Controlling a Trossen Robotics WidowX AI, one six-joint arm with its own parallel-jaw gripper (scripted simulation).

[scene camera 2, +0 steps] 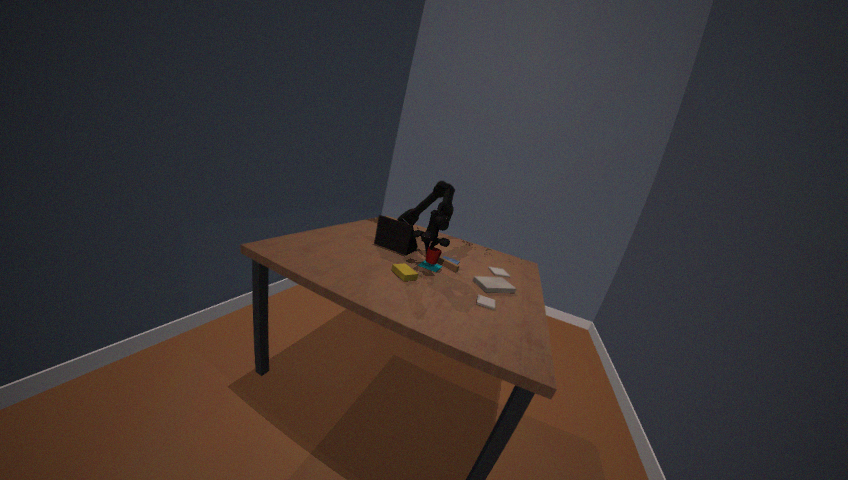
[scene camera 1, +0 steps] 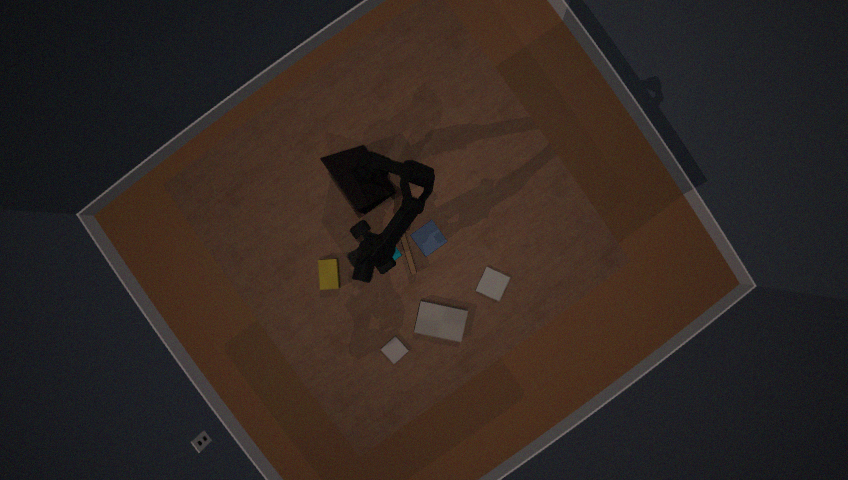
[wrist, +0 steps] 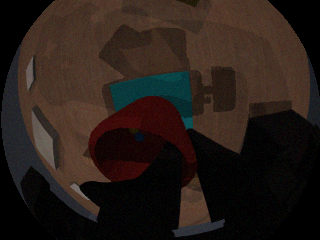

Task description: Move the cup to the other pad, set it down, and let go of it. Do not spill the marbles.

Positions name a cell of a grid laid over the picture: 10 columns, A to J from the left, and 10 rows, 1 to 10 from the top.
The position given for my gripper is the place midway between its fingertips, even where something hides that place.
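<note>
My gripper (wrist: F6) seen. Teal pad (wrist: F4), blue pad (scene camera 1: F5) too.
</note>
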